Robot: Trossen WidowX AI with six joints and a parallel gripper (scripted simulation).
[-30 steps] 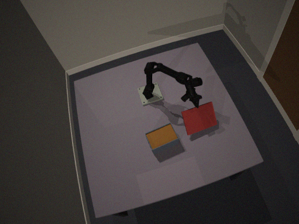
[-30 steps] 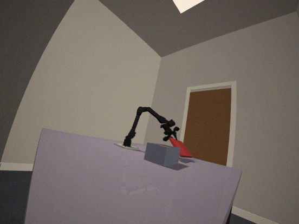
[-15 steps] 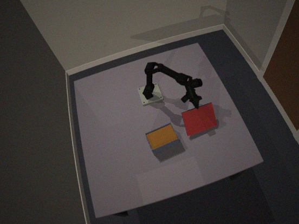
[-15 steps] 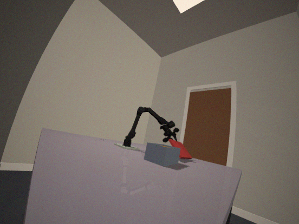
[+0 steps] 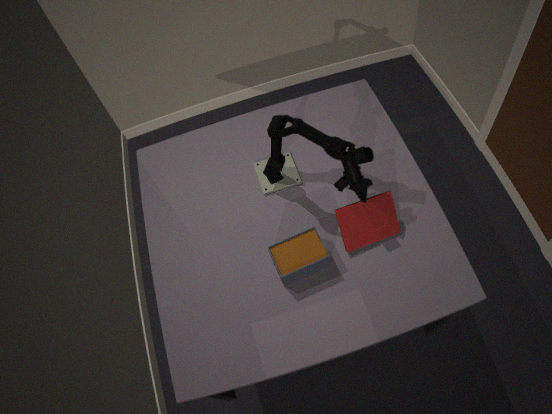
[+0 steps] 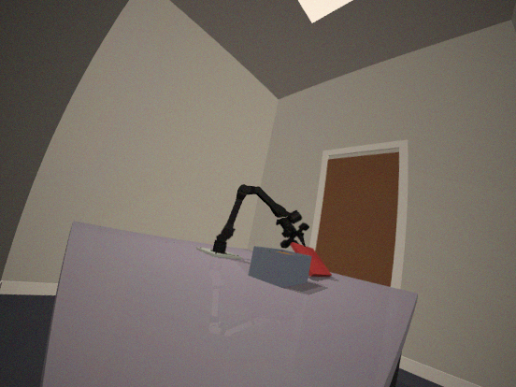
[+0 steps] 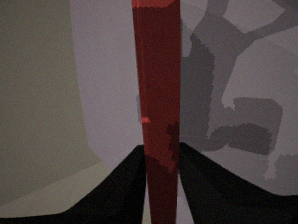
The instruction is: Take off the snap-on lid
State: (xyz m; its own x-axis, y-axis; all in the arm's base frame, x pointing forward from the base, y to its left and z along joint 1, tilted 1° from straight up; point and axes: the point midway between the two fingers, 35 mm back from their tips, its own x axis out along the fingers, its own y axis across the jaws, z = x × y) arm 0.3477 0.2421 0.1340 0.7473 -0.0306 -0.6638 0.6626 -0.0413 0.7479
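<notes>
Now: the red lid 60 mm ahead of my gripper tip, 10 mm to the right of it and 50 mm below it. From my gripper tip the other things lie so: grey storage box (50 mm ahead, 330 mm to the right, 80 mm below).
</notes>
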